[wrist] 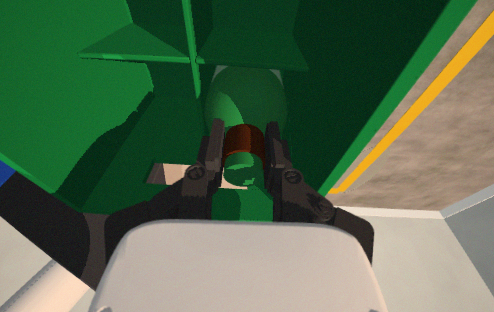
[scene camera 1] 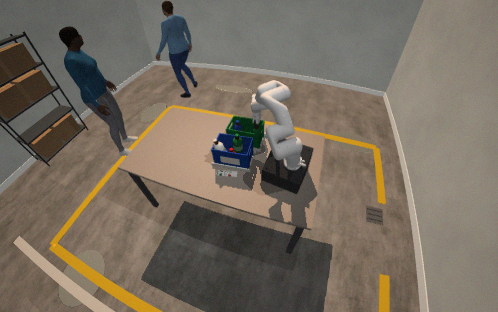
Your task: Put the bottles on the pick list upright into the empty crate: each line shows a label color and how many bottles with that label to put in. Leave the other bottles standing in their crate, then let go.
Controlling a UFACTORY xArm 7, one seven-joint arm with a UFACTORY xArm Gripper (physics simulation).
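Places are measured from the arm's base along level axes (x ahead, y left, z up), in metres.
Pixels of known places: gripper, fingertip midpoint: [wrist: 244, 134] [scene camera 1: 256, 127]; arm's base at its link origin: [wrist: 82, 262] [scene camera 1: 293, 161].
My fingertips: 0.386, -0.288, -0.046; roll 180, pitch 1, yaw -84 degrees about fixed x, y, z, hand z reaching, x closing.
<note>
Ahead of a thing's pixels: the offset from my fingertips to its top centre, as dx, dy, dz. "spot": to the spot under its first point. Level surfaces: height alone.
The green crate [scene camera 1: 258, 140] [wrist: 402, 85] stands at the table's far side. My gripper [scene camera 1: 256, 122] [wrist: 244, 134] is inside its mouth, shut on the neck of a green bottle {-0.005, -0.001, +0.035} [wrist: 245, 97] with an orange-brown neck band. This bottle stands in a compartment; its label is hidden. A blue-topped bottle {+0.166, +0.019, +0.035} [scene camera 1: 238, 123] is also in the green crate. The blue crate {+0.077, +0.286, +0.047} [scene camera 1: 246, 160] [wrist: 5, 174] stands nearer the camera and holds a white bottle {+0.159, +0.348, +0.111} [scene camera 1: 219, 145], a green bottle {+0.048, +0.258, +0.121} [scene camera 1: 238, 144] and something with a red top {spot: +0.061, +0.339, +0.031} [scene camera 1: 231, 150]. The pick list card {+0.068, +0.439, -0.126} [scene camera 1: 227, 173] lies before it, too small to read.
The crates stand close together on the table {dz -0.128} [scene camera 1: 170, 145]. The arm's black base [scene camera 1: 282, 175] is to their right. Thin green dividers {spot: +0.050, +0.046, -0.034} [wrist: 190, 35] split the green crate. Two people stand beyond the table, and a shelf rack [scene camera 1: 44, 69] stands at the left.
</note>
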